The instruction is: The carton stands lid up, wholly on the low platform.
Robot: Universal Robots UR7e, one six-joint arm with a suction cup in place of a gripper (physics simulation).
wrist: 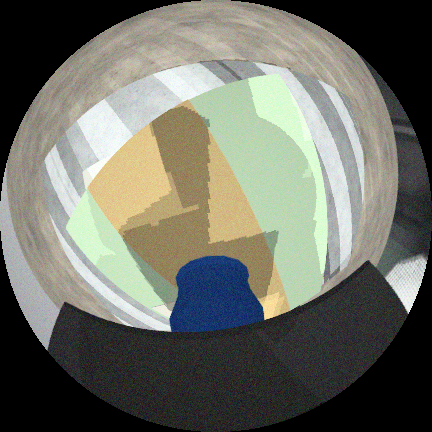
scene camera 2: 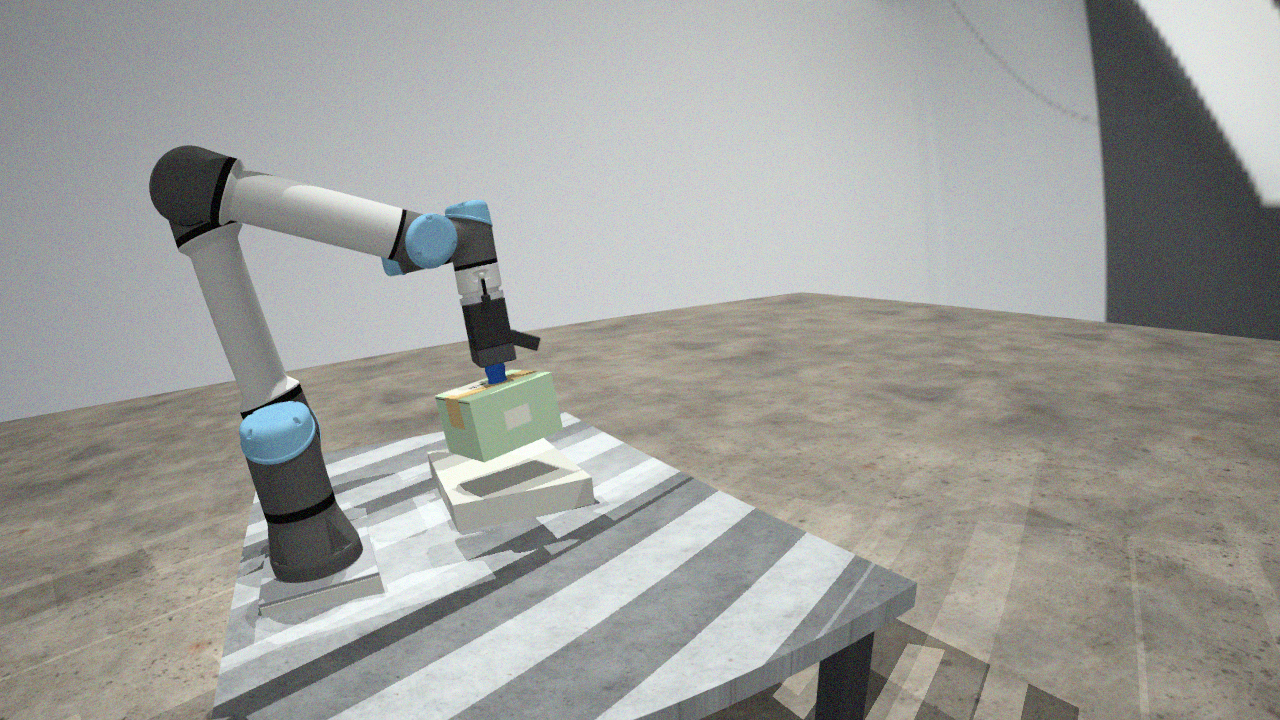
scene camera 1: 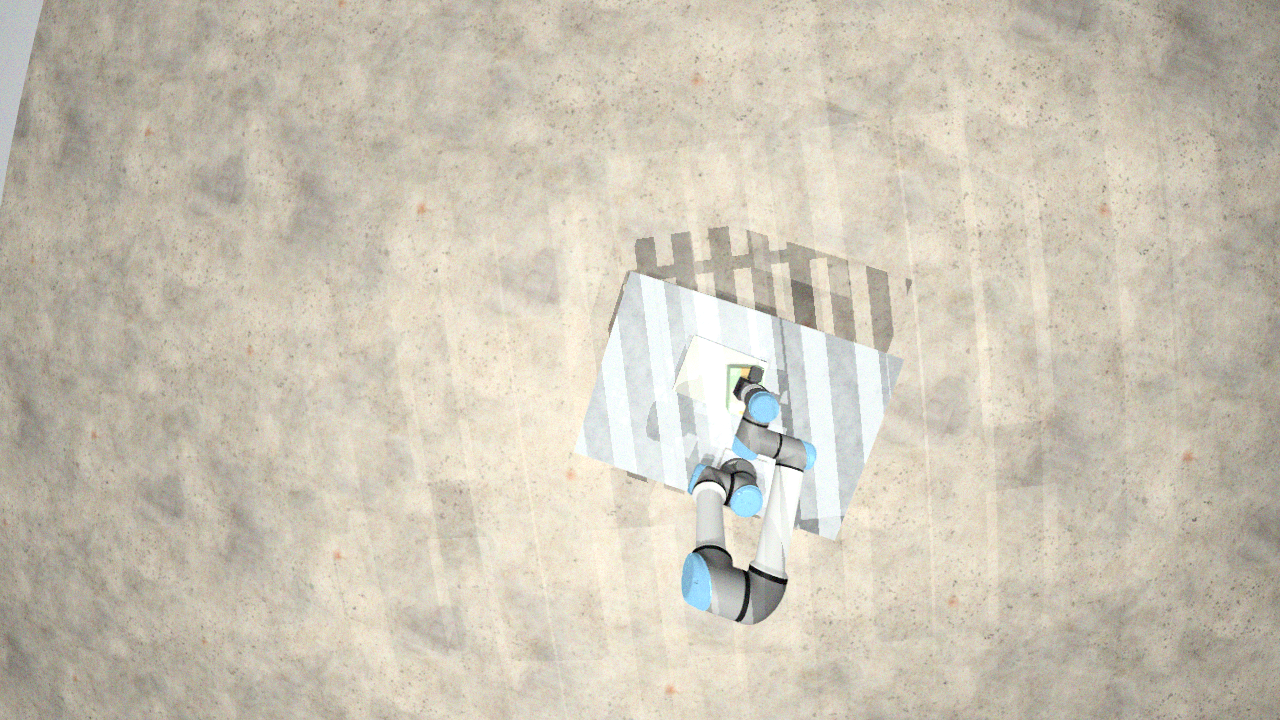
Note:
My suction cup (wrist: pixel 213 293) holds a pale green carton (scene camera 2: pixel 481 421), which touches nothing else. The table carries a low cream platform (scene camera 1: pixel 702 376).
The pale green carton also shows in the wrist view (wrist: pixel 233 171) and in scene camera 1 (scene camera 1: pixel 733 406).

